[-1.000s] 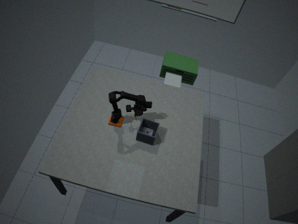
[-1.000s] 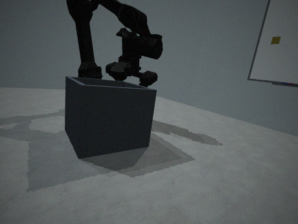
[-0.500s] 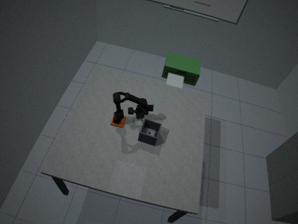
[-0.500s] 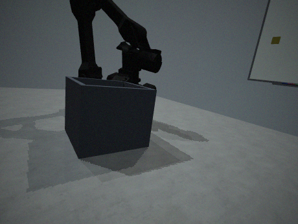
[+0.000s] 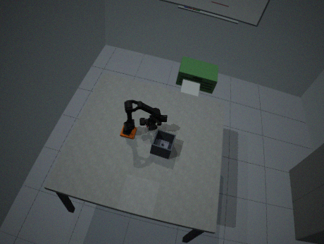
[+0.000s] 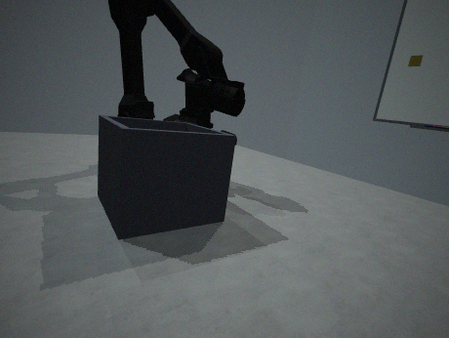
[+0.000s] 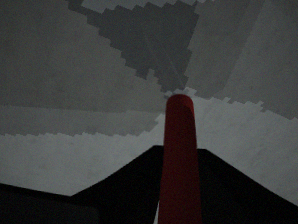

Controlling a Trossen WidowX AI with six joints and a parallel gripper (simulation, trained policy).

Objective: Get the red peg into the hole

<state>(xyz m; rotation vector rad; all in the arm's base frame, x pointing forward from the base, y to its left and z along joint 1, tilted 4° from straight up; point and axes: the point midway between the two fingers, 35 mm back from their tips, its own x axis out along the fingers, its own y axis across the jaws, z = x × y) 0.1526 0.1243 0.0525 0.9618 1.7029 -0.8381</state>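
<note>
My gripper tip is now 18 cm short of the plate, 17 cm to the left of it and 1 cm below it. Also, from my gripper tip: red peg 1 cm above.
</note>
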